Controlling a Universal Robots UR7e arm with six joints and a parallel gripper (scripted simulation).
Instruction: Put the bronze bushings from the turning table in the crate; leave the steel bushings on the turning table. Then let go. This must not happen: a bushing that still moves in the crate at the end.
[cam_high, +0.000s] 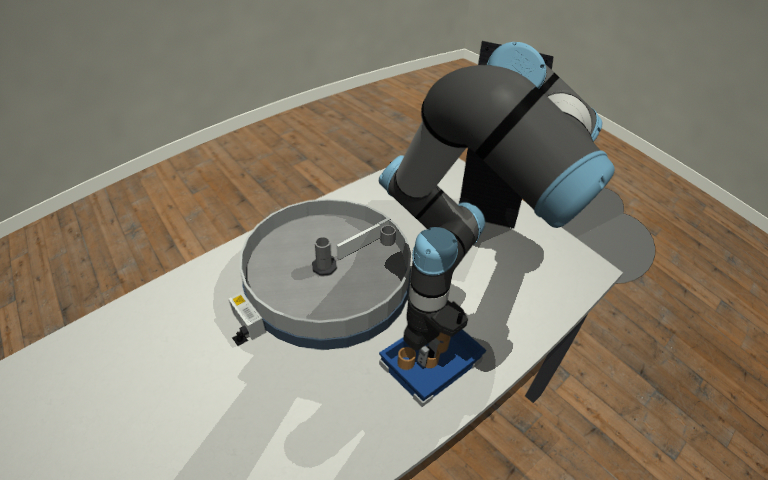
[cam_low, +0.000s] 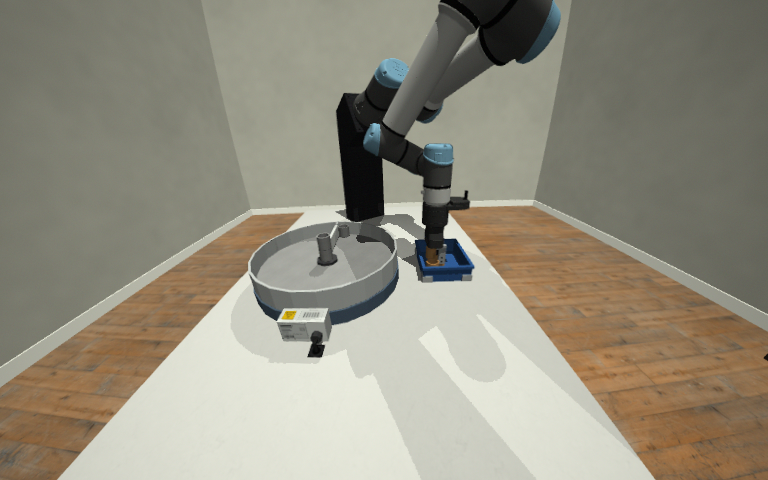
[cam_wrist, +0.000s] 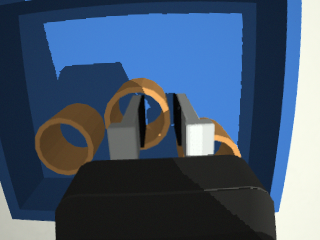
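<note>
My hand is 2 cm past the blue crate and 2 cm above it. Also, from my hand: round turning table 30 cm to the right, 17 cm ahead, 1 cm above.
</note>
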